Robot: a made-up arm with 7 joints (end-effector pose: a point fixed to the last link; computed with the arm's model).
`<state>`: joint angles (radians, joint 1 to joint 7).
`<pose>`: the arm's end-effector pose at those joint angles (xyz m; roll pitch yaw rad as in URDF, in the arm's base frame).
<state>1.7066 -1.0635 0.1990 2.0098 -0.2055 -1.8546 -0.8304</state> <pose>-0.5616 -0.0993 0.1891 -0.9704 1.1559 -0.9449</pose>
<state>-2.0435 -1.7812 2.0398 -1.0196 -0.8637 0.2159 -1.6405</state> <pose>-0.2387 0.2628 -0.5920 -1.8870 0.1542 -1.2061</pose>
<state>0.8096 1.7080 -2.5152 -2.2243 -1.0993 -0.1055 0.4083</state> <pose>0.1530 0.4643 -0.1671 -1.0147 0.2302 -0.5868</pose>
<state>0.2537 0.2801 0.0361 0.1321 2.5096 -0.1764 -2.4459</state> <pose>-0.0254 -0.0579 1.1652 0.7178 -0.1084 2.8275</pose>
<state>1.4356 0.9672 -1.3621 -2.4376 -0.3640 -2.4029 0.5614</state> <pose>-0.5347 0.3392 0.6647 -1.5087 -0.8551 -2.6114</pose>
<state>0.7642 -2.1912 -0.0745 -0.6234 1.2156 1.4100 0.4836</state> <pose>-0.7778 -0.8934 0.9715 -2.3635 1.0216 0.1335</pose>
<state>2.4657 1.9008 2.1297 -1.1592 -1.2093 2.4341 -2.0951</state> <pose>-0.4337 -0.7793 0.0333 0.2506 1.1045 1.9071</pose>
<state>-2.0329 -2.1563 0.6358 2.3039 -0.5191 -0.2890 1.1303</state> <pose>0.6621 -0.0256 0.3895 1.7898 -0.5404 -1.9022</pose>
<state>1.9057 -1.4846 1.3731 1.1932 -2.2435 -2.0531 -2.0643</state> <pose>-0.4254 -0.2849 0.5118 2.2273 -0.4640 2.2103</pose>
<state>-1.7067 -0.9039 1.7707 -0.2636 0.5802 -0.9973 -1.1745</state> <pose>0.0420 0.4418 -0.0679 -0.0496 1.2209 1.1080</pose>
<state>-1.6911 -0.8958 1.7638 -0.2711 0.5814 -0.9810 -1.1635</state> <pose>0.0499 0.4520 -0.0599 -0.0542 1.1908 1.0812</pose>
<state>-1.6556 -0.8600 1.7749 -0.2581 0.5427 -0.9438 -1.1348</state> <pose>0.0557 0.4646 -0.0552 -0.1770 1.1459 0.9359</pose>
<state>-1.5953 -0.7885 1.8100 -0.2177 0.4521 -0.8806 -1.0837</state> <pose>0.0616 0.4790 -0.0587 -0.3996 1.0564 0.6903</pose>
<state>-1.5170 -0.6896 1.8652 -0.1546 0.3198 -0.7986 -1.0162</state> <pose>0.0774 0.4917 -0.0739 -0.6159 0.8951 0.4478</pose>
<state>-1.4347 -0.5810 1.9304 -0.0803 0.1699 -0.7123 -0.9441</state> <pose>0.1125 0.4988 -0.0956 -0.7587 0.6778 0.2722</pose>
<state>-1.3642 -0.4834 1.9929 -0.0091 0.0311 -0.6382 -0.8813</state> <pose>0.1626 0.4984 -0.1122 -0.8363 0.4592 0.1564</pose>
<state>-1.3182 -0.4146 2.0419 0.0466 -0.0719 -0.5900 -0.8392</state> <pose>0.2086 0.4914 -0.1209 -0.8781 0.2965 0.0814</pose>
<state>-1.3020 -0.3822 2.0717 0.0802 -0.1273 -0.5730 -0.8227</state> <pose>0.2334 0.4816 -0.1283 -0.9068 0.2198 0.0385</pose>
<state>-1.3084 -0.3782 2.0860 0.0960 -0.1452 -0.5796 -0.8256</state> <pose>0.2373 0.4714 -0.1391 -0.9344 0.2128 0.0178</pose>
